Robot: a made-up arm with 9 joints. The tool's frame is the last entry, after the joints. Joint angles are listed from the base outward.
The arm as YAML. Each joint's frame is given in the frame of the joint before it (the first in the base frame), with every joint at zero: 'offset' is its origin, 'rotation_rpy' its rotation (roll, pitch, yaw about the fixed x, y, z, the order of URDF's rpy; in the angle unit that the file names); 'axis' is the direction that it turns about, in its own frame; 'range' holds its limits. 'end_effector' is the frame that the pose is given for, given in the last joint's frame.
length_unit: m
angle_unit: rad
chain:
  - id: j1
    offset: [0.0, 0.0, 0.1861]
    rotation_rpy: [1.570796, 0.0, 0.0]
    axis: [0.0, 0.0, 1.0]
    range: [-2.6, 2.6]
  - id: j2
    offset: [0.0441, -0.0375, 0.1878]
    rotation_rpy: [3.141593, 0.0, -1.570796]
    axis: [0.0, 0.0, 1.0]
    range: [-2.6, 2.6]
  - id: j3
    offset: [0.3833, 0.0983, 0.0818]
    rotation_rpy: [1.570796, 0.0, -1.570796]
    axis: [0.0, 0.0, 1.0]
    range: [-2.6, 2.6]
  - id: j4
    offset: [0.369, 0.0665, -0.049]
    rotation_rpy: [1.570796, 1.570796, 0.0]
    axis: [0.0, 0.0, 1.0]
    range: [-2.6, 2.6]
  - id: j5
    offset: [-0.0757, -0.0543, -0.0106]
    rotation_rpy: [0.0, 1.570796, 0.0]
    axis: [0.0, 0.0, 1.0]
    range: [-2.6, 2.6]
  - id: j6
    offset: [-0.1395, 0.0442, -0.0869]
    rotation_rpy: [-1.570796, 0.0, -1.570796]
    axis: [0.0, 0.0, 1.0]
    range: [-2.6, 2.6]
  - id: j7
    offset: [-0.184, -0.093, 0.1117]
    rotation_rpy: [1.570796, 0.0, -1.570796]
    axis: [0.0, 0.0, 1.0]
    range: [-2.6, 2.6]
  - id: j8
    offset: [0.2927, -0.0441, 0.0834]
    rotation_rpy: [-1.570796, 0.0, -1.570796]
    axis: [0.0, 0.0, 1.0]
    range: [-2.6, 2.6]
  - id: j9
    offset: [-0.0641, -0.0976, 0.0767]
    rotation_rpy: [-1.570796, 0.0, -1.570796]
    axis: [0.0, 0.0, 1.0]
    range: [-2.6, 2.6]
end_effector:
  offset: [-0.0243, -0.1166, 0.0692]
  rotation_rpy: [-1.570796, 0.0, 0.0]
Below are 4 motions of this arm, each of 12 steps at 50 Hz.
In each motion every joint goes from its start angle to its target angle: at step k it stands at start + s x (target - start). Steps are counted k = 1, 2, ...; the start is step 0. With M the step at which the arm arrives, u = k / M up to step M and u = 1 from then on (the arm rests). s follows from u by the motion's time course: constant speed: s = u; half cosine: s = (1 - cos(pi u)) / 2; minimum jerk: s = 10 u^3 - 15 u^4 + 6 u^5.
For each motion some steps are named. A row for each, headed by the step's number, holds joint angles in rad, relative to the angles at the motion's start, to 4 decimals.
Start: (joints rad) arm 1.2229 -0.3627 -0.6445 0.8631 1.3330 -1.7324 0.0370 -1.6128 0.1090
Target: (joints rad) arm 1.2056 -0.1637 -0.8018 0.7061 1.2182 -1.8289 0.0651 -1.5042 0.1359
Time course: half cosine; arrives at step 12
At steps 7, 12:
7: -0.0109 0.1253 -0.0990 -0.0988 -0.0723 -0.0607 0.0177 0.0684 0.0169
12: -0.0173 0.1990 -0.1573 -0.1570 -0.1148 -0.0965 0.0281 0.1086 0.0269

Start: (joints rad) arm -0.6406 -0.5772 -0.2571 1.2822 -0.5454 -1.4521 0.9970 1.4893 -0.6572
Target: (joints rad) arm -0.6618 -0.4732 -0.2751 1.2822 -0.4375 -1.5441 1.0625 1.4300 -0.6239
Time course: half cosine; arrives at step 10
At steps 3, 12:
3: -0.0044 0.0214 -0.0037 0.0000 0.0222 -0.0190 0.0135 -0.0122 0.0069
12: -0.0212 0.1040 -0.0180 0.0000 0.1079 -0.0920 0.0655 -0.0593 0.0333

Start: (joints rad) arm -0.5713 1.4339 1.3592 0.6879 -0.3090 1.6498 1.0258 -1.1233 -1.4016
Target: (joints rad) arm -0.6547 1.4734 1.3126 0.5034 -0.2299 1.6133 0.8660 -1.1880 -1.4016
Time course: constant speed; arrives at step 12
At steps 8, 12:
8: -0.0556 0.0263 -0.0311 -0.1230 0.0527 -0.0243 -0.1065 -0.0431 0.0000
12: -0.0834 0.0395 -0.0466 -0.1845 0.0791 -0.0365 -0.1598 -0.0647 0.0000

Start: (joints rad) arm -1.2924 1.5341 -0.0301 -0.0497 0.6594 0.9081 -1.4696 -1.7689 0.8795
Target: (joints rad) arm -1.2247 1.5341 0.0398 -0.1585 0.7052 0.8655 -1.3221 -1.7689 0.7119
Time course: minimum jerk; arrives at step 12
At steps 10, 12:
10: 0.0653 0.0000 0.0674 -0.1049 0.0442 -0.0411 0.1423 0.0000 -0.1617
12: 0.0677 0.0000 0.0699 -0.1088 0.0458 -0.0426 0.1475 0.0000 -0.1676

